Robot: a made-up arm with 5 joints.
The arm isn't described. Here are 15 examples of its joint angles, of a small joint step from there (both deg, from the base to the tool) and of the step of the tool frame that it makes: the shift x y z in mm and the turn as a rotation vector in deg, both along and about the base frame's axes.
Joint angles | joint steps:
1: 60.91 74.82 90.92 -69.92 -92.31 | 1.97 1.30 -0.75 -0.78 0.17
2: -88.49 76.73 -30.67 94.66 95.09 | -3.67 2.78 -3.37 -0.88 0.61
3: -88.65 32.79 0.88 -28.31 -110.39 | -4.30 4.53 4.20 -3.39 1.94
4: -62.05 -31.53 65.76 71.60 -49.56 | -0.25 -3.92 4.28 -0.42 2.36
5: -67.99 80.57 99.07 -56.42 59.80 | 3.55 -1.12 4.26 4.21 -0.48
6: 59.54 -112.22 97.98 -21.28 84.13 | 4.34 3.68 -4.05 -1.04 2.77
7: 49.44 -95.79 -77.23 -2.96 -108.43 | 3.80 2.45 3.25 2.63 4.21
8: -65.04 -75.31 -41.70 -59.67 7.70 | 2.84 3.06 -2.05 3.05 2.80
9: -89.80 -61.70 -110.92 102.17 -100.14 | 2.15 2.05 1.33 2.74 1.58
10: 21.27 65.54 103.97 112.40 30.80 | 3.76 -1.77 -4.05 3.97 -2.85
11: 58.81 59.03 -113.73 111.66 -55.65 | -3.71 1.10 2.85 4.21 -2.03
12: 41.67 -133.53 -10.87 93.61 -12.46 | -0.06 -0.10 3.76 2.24 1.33
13: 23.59 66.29 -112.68 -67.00 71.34 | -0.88 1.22 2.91 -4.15 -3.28
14: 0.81 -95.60 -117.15 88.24 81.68 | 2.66 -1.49 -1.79 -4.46 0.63
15: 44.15 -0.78 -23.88 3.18 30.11 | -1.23 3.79 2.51 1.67 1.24
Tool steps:
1: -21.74 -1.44 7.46 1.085 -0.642 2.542
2: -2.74 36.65 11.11 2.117 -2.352 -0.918
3: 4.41 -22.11 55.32 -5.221 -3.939 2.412
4: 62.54 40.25 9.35 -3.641 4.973 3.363
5: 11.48 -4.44 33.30 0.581 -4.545 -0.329
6: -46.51 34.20 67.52 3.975 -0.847 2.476
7: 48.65 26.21 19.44 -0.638 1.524 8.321
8: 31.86 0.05 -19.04 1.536 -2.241 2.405
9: -6.86 -10.00 21.99 2.212 -1.550 1.039
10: 2.65 104.50 -6.52 4.342 1.994 4.696
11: -2.53 -35.95 -7.96 1.077 -3.926 -5.499
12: 3.35 20.52 3.62 -2.337 -0.308 1.812
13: 23.50 -22.32 -0.56 2.274 2.645 -1.601
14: -28.52 -9.85 -28.34 2.834 -4.878 1.978
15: 14.35 14.04 9.93 2.722 -0.536 -0.361
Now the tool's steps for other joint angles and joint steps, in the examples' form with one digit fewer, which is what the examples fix.
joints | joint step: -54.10 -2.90 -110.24 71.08 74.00 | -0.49 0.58 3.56 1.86 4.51
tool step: -18.6 -19.2 -12.5 1.80 -2.23 0.77
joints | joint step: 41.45 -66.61 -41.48 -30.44 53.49 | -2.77 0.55 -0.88 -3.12 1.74
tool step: -33.1 -10.2 -16.3 0.66 3.98 0.48
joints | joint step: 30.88 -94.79 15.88 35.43 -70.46 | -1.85 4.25 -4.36 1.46 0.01
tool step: -5.9 -87.7 -30.0 4.68 1.15 -4.97
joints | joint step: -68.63 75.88 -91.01 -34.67 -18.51 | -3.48 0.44 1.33 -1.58 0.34
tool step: 7.5 -19.7 2.8 -1.75 -0.99 -4.67
